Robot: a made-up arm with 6 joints.
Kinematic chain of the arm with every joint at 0, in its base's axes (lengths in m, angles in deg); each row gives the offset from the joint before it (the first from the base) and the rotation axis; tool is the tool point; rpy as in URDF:
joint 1: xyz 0 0 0.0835 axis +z
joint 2: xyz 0 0 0 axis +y
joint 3: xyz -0.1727 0 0.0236 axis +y
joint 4: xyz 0.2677 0 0.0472 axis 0.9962 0 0.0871
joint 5: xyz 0 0 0 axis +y
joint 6: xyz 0.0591 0 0.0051 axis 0.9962 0 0.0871
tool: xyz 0 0 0 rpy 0 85 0
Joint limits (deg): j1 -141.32..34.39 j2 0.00..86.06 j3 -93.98..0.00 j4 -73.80..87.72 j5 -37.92..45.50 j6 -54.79..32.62
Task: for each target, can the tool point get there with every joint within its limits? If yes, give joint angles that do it. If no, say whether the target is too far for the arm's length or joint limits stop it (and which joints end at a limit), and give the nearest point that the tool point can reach.
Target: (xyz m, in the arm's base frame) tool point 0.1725 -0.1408 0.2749
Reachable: yes | joints -38.53 50.30 -55.46 -4.16 37.97 3.48
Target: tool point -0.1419 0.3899 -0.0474
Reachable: no: joint limits stop it (at a limit: joint 1, joint 2, joint 4, joint 5) | nearest point 0.0600 0.0923 -0.0425 | short by 0.360 m
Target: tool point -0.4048 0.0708 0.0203
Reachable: no: joint limits stop it (at a limit: joint 1, joint 2, joint 4, joint 5) | nearest point -0.2148 -0.1199 0.0468 | short by 0.270 m
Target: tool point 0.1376 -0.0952 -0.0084
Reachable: yes | joints -35.06 70.91 -8.42 -12.48 -5.01 10.10
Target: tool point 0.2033 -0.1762 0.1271
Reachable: yes | joints -39.67 70.54 -35.63 18.06 -18.55 -24.23
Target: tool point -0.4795 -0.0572 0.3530
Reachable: no: too far | nearest point -0.2796 -0.0334 0.4115 | short by 0.210 m
